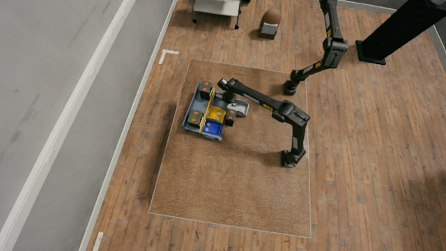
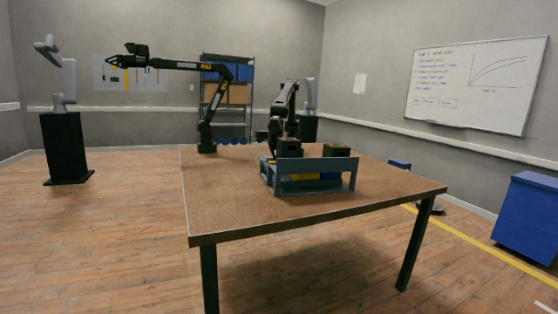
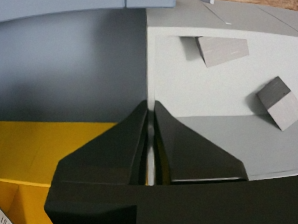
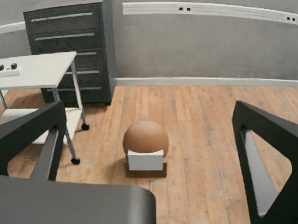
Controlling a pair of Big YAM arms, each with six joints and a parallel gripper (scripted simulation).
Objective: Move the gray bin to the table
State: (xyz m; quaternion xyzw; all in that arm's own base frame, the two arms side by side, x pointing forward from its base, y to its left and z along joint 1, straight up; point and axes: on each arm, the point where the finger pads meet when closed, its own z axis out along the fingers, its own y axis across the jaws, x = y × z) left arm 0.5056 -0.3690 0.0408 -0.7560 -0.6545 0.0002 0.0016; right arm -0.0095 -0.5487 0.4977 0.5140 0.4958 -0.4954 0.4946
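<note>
Right now the gray open bin is 8 cm behind my left hand, 3 cm below it and 1 cm to the left of it. Round my left hand: blue-gray shelf 13 cm ahead, 10 cm to the left, 2 cm below; yellow bin 10 cm to the left, 10 cm ahead, 4 cm below; blue bin 21 cm to the left, 11 cm ahead, 4 cm below.
</note>
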